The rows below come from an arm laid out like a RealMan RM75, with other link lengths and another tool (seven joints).
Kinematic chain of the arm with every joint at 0, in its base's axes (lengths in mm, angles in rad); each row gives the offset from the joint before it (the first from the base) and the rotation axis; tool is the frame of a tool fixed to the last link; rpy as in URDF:
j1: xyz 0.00 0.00 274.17 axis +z
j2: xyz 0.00 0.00 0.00 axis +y
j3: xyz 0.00 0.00 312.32 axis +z
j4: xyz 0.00 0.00 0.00 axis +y
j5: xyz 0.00 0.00 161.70 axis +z
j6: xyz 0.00 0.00 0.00 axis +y
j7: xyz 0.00 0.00 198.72 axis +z
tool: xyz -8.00 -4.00 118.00 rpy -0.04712 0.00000 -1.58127
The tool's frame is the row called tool.
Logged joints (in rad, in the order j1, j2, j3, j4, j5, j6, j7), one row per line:
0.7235, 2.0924, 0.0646, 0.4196, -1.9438, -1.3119, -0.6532
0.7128, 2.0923, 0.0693, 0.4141, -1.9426, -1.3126, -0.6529
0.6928, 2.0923, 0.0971, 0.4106, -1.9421, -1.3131, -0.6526
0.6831, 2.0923, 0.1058, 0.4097, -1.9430, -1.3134, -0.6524
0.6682, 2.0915, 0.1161, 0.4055, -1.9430, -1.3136, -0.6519
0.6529, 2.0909, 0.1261, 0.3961, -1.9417, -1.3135, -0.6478
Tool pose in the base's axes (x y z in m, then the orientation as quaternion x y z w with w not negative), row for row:
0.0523, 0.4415, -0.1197, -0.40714, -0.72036, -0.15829, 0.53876
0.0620, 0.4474, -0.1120, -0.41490, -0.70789, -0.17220, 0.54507
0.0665, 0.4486, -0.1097, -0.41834, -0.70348, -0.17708, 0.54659
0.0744, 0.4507, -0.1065, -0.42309, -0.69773, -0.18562, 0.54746
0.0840, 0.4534, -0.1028, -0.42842, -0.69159, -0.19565, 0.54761
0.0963, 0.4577, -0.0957, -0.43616, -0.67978, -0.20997, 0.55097
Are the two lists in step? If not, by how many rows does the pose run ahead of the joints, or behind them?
The pose runs 1 row ahead of the joints: the pose in row i belongs to the joints in row i + 1.
